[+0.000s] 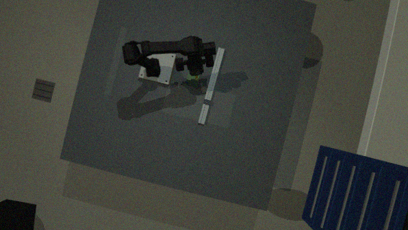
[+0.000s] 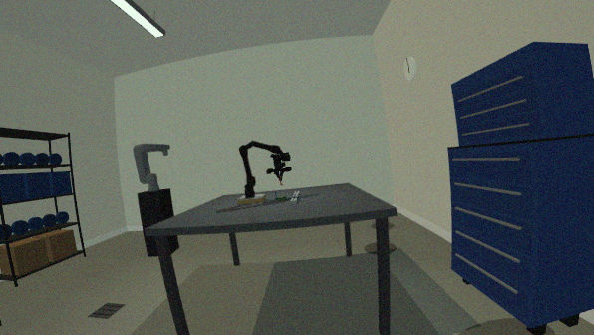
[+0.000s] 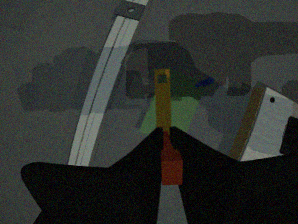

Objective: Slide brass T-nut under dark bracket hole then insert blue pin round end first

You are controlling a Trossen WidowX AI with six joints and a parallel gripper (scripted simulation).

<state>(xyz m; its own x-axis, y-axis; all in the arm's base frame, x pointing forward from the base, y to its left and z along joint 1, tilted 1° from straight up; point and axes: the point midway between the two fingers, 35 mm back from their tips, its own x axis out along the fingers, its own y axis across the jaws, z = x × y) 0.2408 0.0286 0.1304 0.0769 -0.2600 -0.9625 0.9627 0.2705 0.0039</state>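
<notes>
The blue pin is 5 cm behind my gripper tip, 6 cm to the right of it and 11 cm below it. From my gripper tip the other things lie so: brass T-nut 1 cm ahead, 2 cm to the right; green tray 3 cm behind, 4 cm to the right, 13 cm below.
</notes>
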